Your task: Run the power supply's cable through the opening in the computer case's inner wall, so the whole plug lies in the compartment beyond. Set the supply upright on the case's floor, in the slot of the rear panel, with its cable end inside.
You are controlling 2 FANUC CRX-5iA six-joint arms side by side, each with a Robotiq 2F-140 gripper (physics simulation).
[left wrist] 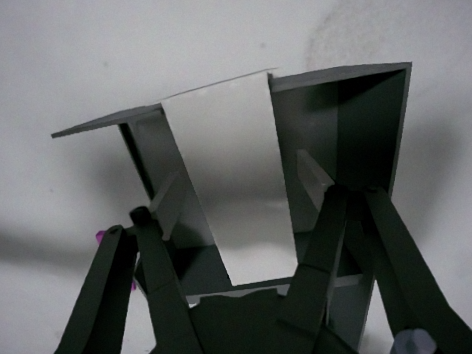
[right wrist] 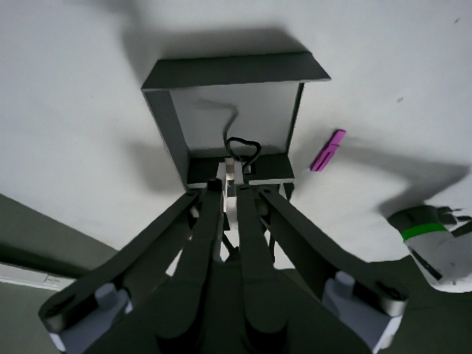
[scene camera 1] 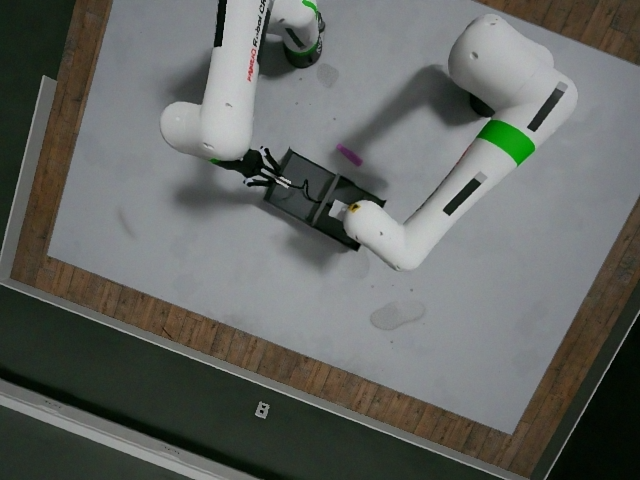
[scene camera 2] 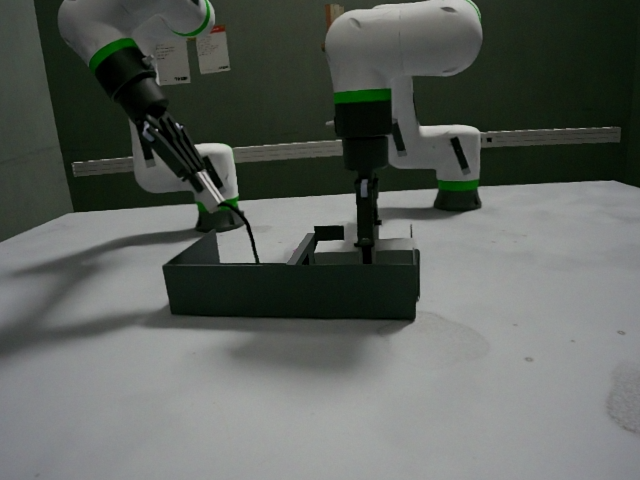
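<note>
The pale grey power supply lies in the right compartment of the dark case; its far end fills the rear panel's slot in the left wrist view. My left gripper is open, one finger on each side of the supply, with gaps showing. My right gripper is shut on the plug, held above the left compartment. The black cable runs from it to the inner wall, apparently through its opening. The supply's underside is hidden.
A magenta clip-like piece lies on the table outside the case. The case's walls stand close around the left fingers. My left arm reaches in over the case's right end and my right arm over its left end in scene camera 1.
</note>
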